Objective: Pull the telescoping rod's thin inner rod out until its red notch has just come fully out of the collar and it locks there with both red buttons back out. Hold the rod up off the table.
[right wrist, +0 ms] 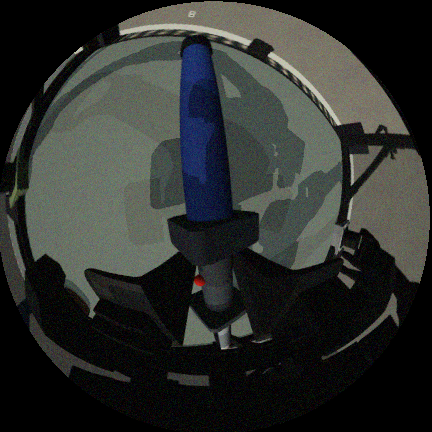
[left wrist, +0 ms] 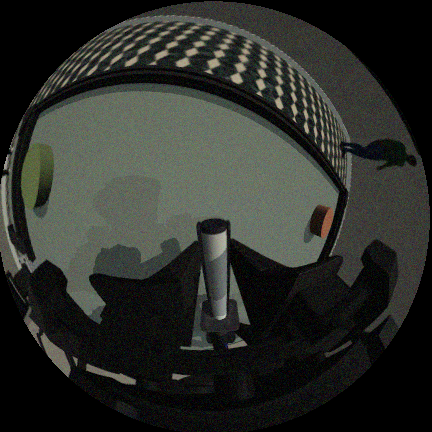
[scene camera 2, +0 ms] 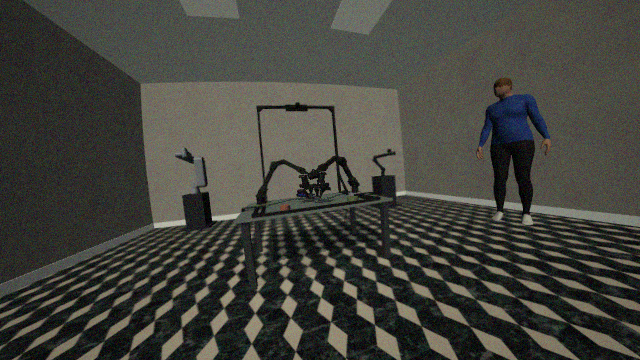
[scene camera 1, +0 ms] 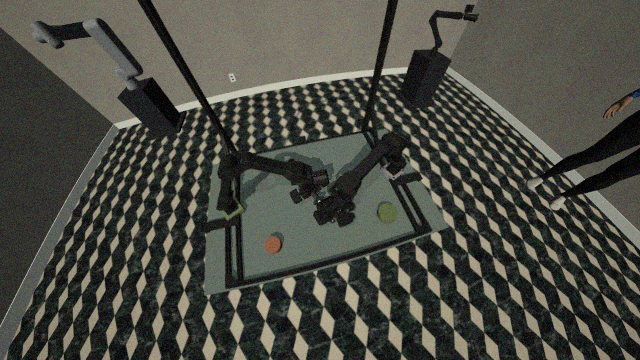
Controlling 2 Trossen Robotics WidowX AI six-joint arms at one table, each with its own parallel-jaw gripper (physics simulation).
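Note:
The rod is held up off the table between the grippers. Its blue handle (right wrist: pixel 202 135) (scene camera 2: pixel 301 193) points away from my right gripper (right wrist: pixel 212 246) (scene camera 1: pixel 312 192), which is shut on the grey collar (right wrist: pixel 218 282) between two dark blocks. One red button (right wrist: pixel 199 280) stands out at the collar's side; the opposite side is hidden by a finger. My left gripper (left wrist: pixel 213 244) (scene camera 1: pixel 325 200) is shut on the silver inner rod (left wrist: pixel 216 275) near its black end. A short silver stretch also shows below the collar in the right wrist view (right wrist: pixel 224 337). No red notch shows in either wrist view.
A green disc (scene camera 1: pixel 387 212) (left wrist: pixel 37 175) lies at the table's right and an orange disc (scene camera 1: pixel 273 244) (left wrist: pixel 322 221) at its front left in scene camera 1. Dark frame bars (scene camera 1: pixel 330 258) edge the table. A person (scene camera 2: pixel 512 125) stands to the right of the table.

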